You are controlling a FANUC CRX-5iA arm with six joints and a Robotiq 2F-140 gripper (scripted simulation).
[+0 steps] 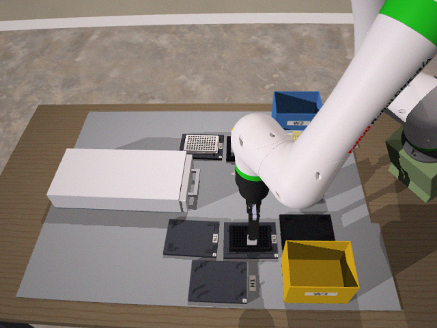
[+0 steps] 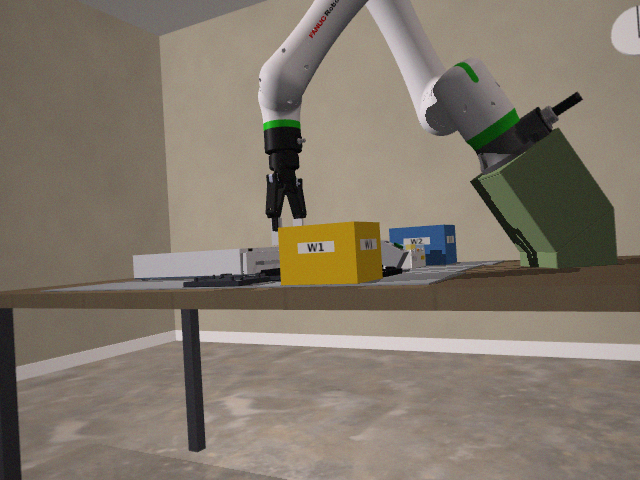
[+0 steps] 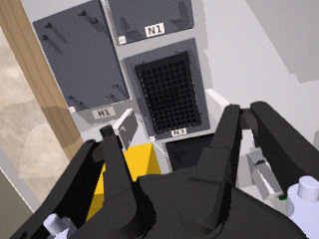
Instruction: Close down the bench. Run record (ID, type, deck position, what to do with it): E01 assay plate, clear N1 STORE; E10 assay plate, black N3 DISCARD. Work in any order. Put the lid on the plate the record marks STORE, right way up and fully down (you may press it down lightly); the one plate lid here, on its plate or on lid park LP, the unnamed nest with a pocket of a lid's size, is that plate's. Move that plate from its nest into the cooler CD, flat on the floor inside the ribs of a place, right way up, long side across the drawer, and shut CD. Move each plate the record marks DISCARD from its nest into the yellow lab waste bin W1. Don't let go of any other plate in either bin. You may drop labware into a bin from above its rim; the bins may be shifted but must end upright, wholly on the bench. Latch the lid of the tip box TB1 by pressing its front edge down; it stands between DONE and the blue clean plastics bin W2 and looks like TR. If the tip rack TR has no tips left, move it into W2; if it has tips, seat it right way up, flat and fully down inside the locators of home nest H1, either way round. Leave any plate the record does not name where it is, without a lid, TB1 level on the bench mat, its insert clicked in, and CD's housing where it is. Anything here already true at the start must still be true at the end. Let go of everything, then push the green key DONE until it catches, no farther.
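The black plate lies 9 cm below my hand. The rest, counted from my hand: black lid park: 17 cm behind, 6 cm to the right, 10 cm below; then home nest H1: 7 cm ahead, 15 cm to the left, 10 cm below; then nest N3: 10 cm below.
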